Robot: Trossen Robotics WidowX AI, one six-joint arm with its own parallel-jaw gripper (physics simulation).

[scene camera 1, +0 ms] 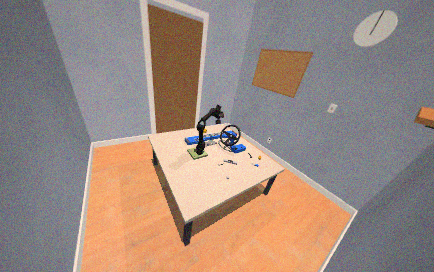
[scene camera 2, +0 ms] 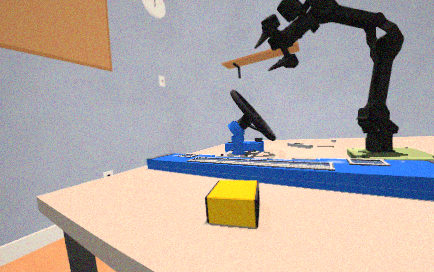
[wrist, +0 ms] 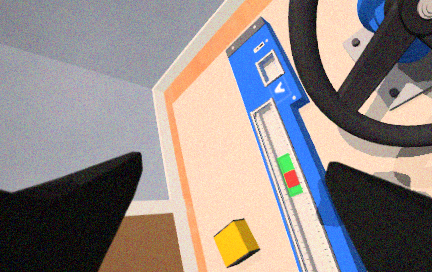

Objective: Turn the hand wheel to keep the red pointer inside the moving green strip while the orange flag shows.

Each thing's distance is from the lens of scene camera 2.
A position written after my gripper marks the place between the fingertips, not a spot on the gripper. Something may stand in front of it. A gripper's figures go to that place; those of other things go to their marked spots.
my gripper [scene camera 2: 262, 59]: 64 cm
yellow block [scene camera 2: 229, 202]: 26 cm
